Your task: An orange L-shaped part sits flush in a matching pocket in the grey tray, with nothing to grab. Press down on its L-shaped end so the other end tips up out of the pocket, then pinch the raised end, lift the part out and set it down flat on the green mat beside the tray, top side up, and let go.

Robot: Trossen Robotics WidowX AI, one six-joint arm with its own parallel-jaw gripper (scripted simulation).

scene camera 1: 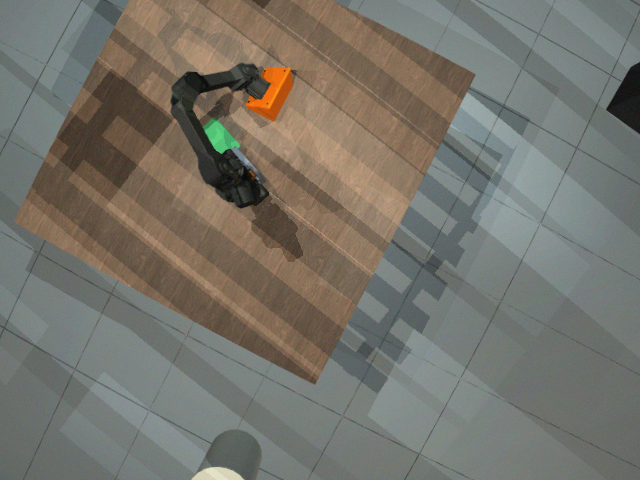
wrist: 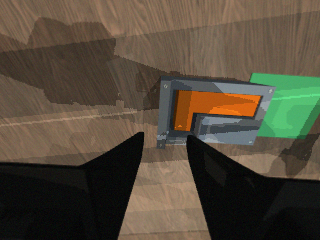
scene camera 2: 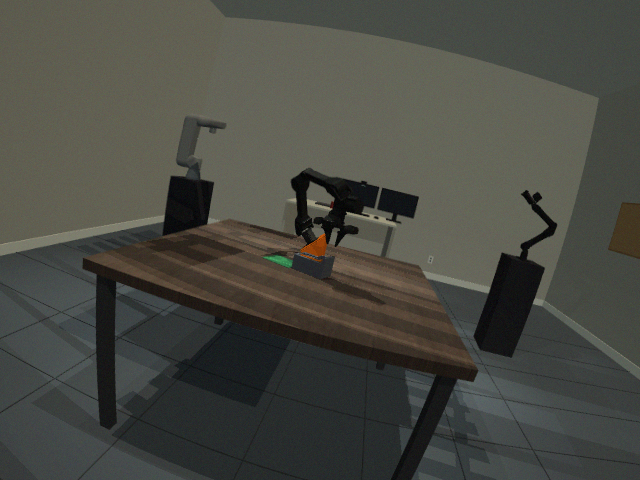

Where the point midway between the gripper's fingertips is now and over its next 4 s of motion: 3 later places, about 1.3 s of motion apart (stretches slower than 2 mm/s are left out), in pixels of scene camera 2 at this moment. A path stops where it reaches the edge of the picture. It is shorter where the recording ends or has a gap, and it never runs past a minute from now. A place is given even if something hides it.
My gripper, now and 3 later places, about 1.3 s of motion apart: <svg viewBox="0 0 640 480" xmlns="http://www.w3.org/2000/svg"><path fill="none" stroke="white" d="M331 245L326 268L331 244L326 265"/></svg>
